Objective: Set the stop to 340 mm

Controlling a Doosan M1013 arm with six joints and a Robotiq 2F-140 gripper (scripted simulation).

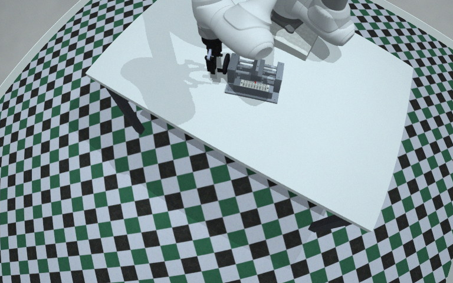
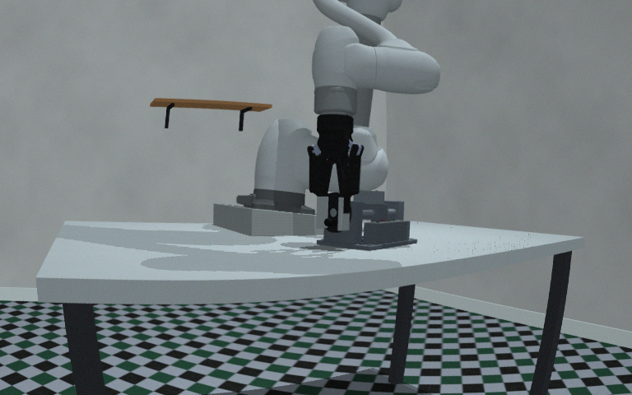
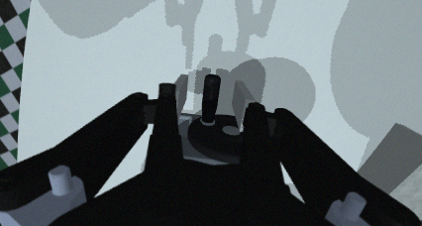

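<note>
The black handwheel is 10 mm behind my hand, 10 mm to the left of it and 10 mm below it. From my hand the other things lie so: sliding stop block (90 mm behind, 130 mm to the left, 20 mm above).
</note>
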